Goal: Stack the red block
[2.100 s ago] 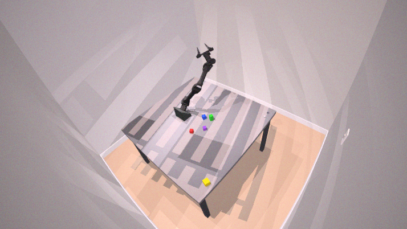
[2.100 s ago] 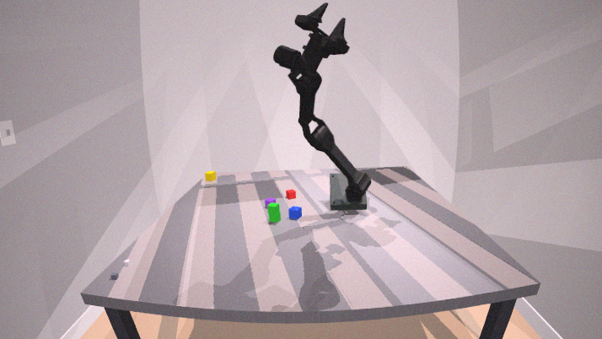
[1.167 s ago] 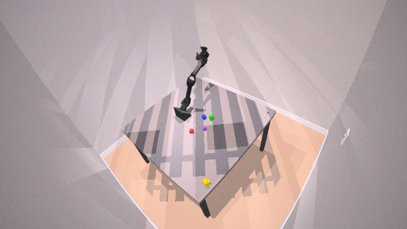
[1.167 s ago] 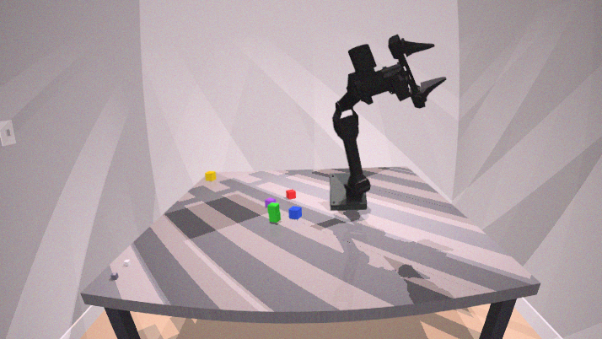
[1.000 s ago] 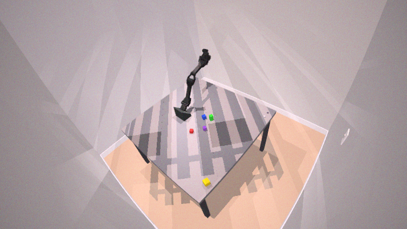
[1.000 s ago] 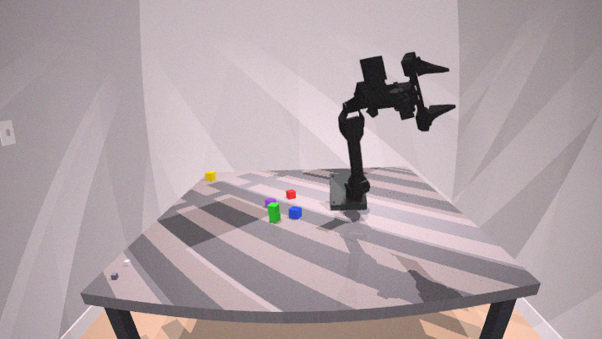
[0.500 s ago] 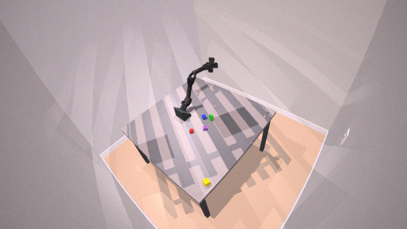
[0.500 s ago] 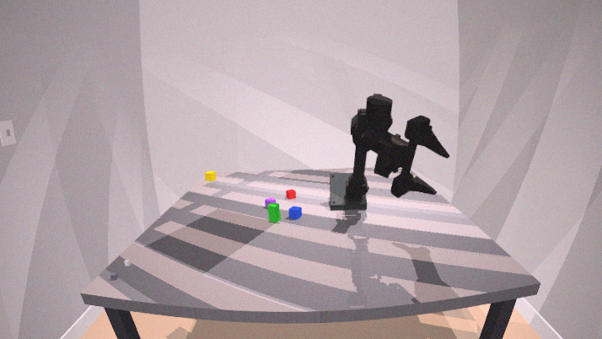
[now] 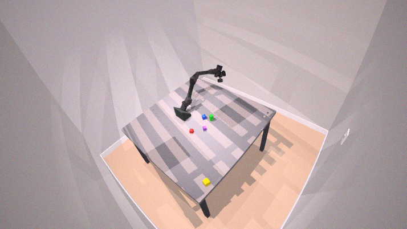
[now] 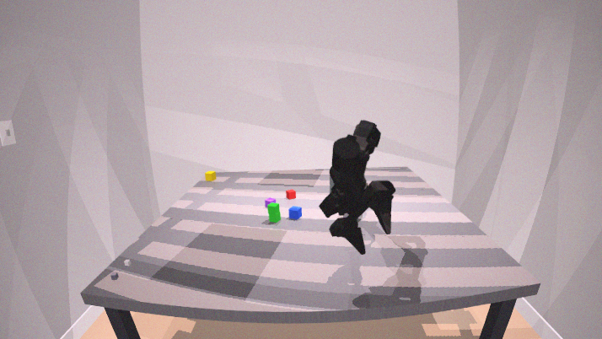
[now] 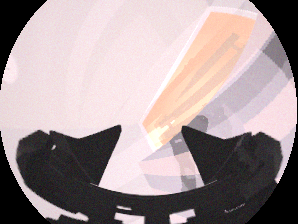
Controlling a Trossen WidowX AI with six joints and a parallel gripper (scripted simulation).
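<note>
Right now the red block is 79 cm to the right of my gripper tip, 26 cm ahead of it and 16 cm below it. Round my gripper tip: yellow block (110 cm to the right, 78 cm ahead, 16 cm below); blue block (56 cm to the right, 22 cm ahead, 16 cm below); purple block (67 cm to the right, 34 cm ahead, 16 cm below).
</note>
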